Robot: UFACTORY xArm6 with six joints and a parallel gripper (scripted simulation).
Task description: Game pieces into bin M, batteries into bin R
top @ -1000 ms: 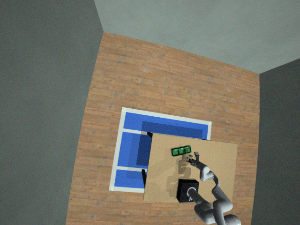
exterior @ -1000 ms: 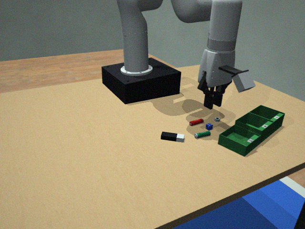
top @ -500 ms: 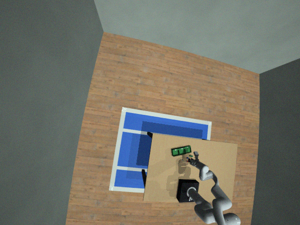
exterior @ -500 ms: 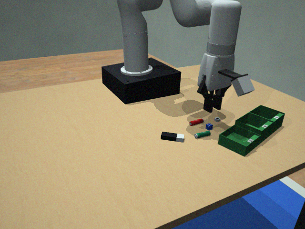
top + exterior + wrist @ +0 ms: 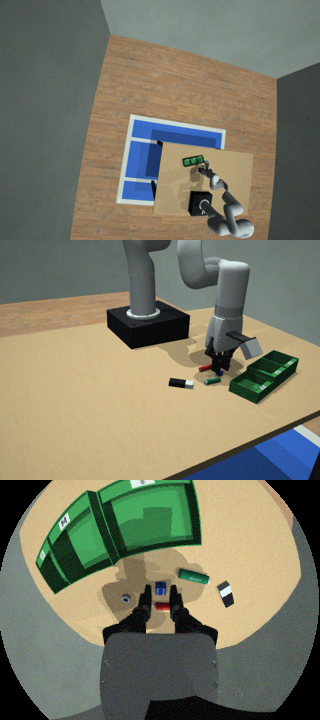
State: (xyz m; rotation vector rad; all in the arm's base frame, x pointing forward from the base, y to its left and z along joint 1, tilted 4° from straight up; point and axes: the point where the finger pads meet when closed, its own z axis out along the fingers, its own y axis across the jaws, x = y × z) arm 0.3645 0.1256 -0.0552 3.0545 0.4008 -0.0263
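The blue die is 3 cm below my hand. Also, from my hand: grey nut 4 cm behind, 5 cm to the left, 3 cm below; red battery 4 cm behind, 2 cm to the right, 3 cm below; green battery 4 cm ahead, 4 cm to the right, 3 cm below.
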